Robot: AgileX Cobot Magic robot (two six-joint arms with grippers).
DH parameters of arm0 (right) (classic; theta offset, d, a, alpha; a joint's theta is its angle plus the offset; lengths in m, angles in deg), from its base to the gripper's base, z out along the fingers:
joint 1: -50.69 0.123 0 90
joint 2: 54.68 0 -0.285 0
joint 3: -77.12 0 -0.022 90
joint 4: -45.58 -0.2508 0 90
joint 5: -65.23 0 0.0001 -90
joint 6: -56.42 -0.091 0 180
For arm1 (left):
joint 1: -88.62 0.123 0 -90
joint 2: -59.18 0 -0.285 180
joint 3: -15.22 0 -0.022 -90
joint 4: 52.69 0.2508 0 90
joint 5: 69.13 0 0.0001 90
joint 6: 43.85 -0.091 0 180
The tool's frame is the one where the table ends.
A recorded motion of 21 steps. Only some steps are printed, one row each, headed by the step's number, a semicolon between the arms.
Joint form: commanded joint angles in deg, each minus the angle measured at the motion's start. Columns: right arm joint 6, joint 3, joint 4, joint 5, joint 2, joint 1; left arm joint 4, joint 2, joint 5, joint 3, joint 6, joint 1.
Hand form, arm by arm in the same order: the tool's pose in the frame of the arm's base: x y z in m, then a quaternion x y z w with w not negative. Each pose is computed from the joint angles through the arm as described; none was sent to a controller.
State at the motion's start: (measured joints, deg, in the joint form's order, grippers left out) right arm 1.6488 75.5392 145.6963 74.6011 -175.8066 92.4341; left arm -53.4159 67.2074 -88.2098 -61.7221 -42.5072 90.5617
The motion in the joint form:
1: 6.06 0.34 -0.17 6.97 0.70 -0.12; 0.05 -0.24 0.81 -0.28 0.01 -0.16
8: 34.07 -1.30 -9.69 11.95 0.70 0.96; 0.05 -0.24 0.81 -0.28 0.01 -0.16
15: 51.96 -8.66 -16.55 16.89 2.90 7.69; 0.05 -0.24 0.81 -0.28 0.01 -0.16
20: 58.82 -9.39 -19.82 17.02 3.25 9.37; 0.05 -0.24 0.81 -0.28 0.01 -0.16
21: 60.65 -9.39 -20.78 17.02 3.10 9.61; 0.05 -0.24 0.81 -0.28 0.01 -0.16
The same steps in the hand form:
1: 0.3502 0.2773 0.2138 -0.57055 0.63693 -0.16401 0.49182; 0.0541 0.0013 0.1844 -0.02469 0.78373 -0.00260 0.62061
8: 0.3436 0.2720 0.2031 -0.66946 0.55359 -0.26759 0.41684; 0.0541 0.0013 0.1844 -0.02469 0.78373 -0.00260 0.62061
15: 0.2944 0.2823 0.1810 -0.76418 0.46300 -0.30383 0.33067; 0.0541 0.0013 0.1844 -0.02469 0.78373 -0.00260 0.62061
20: 0.2832 0.2875 0.1783 -0.79124 0.42901 -0.30475 0.31147; 0.0541 0.0013 0.1844 -0.02469 0.78373 -0.00260 0.62061
21: 0.2817 0.2885 0.1768 -0.79754 0.42159 -0.30466 0.30556; 0.0541 0.0013 0.1844 -0.02469 0.78373 -0.00260 0.62061

